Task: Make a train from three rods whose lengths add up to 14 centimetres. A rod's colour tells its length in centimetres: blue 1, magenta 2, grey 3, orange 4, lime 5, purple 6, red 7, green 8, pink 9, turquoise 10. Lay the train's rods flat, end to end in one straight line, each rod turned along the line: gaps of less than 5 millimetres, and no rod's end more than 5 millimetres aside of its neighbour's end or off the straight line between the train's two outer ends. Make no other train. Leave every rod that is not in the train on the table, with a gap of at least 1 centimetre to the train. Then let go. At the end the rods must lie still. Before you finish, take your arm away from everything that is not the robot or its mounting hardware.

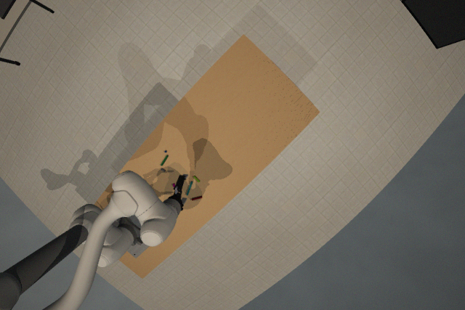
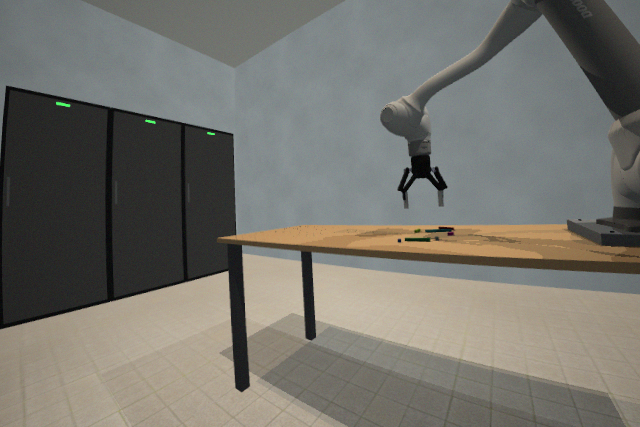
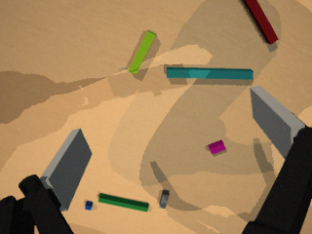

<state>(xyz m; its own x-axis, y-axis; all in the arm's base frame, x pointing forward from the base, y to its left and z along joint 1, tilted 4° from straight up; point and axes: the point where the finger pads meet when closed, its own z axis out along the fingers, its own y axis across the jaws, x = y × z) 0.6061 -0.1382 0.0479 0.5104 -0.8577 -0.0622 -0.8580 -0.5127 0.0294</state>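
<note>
Right now my hand is 110 mm above the lime rod, 40 mm short of it and 30 mm to the left of it. From my hand the other things lie so: turquoise rod: 110 mm below, 50 mm behind, 30 mm to the right; then magenta rod: 110 mm below, 90 mm behind, 60 mm to the left; then red rod: 110 mm to the right, 110 mm below, 70 mm behind.
</note>
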